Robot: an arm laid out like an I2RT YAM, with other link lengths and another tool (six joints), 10 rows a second.
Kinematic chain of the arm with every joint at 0, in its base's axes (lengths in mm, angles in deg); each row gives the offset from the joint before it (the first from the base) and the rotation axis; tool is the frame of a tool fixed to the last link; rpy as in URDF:
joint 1: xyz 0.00 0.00 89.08 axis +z
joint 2: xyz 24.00 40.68 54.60 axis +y
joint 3: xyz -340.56 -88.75 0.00 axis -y
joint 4: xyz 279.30 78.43 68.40 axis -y
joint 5: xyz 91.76 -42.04 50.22 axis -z
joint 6: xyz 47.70 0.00 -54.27 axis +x
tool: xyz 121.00 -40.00 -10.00 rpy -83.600 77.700 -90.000
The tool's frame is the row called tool.
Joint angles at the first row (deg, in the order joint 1, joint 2, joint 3, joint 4, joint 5, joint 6):
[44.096 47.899 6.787 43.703 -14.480 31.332]
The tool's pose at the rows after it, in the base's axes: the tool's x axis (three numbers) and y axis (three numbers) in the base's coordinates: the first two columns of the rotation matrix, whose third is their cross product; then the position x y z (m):
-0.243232 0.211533 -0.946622 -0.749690 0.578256 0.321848 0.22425 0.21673 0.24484
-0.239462 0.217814 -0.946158 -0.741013 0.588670 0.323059 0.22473 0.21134 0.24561
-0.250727 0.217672 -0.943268 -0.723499 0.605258 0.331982 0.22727 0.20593 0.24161
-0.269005 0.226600 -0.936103 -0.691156 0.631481 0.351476 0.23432 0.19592 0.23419
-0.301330 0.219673 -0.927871 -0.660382 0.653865 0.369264 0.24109 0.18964 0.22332
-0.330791 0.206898 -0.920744 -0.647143 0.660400 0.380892 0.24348 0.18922 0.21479
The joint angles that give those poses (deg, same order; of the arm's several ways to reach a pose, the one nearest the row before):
[43.506 46.720 6.568 43.333 -14.546 31.660]
[42.807 45.187 6.459 42.061 -14.370 31.747]
[41.802 44.530 6.394 40.661 -14.196 32.162]
[39.113 44.754 5.891 40.403 -14.742 33.233]
[36.905 46.150 5.869 39.658 -15.508 34.020]
[36.186 47.551 6.021 39.049 -16.140 34.458]

